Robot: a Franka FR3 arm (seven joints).
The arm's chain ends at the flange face. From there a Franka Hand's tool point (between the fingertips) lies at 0.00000 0.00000 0.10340 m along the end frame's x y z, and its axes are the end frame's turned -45 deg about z.
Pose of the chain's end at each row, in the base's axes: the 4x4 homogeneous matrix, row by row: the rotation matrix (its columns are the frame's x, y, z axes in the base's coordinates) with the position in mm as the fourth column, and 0 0 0 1 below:
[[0.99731, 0.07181, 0.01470, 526.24], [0.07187, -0.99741, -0.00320, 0.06], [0.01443, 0.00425, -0.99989, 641.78], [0, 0, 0, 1]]
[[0.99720, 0.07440, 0.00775, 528.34], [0.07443, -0.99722, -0.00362, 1.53], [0.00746, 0.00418, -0.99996, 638.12], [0, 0, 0, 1]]
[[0.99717, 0.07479, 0.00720, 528.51], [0.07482, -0.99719, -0.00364, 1.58], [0.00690, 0.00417, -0.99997, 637.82], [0, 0, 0, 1]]
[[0.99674, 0.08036, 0.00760, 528.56], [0.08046, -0.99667, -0.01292, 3.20], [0.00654, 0.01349, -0.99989, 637.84], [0, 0, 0, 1]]
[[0.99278, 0.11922, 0.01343, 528.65], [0.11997, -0.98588, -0.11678, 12.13], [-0.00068, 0.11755, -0.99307, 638.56], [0, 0, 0, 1]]
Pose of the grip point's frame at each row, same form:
[[0.65443, 0.75598, 0.01470, 527.76], [0.75610, -0.65446, -0.00320, -0.27], [0.00720, 0.01321, -0.99989, 538.39], [0, 0, 0, 1]]
[[0.65252, 0.75774, 0.00775, 529.14], [0.75777, -0.65251, -0.00362, 1.16], [0.00232, 0.00823, -0.99996, 534.72], [0, 0, 0, 1]]
[[0.65222, 0.75799, 0.00720, 529.25], [0.75803, -0.65221, -0.00364, 1.20], [0.00193, 0.00783, -0.99997, 534.42], [0, 0, 0, 1]]
[[0.64798, 0.76162, 0.00760, 529.35], [0.76165, -0.64786, -0.01292, 1.86], [-0.00491, 0.01416, -0.99989, 534.45], [0, 0, 0, 1]]
[[0.61770, 0.78630, 0.01343, 530.04], [0.78195, -0.61229, -0.11678, 0.05], [-0.08360, 0.08264, -0.99307, 535.88], [0, 0, 0, 1]]

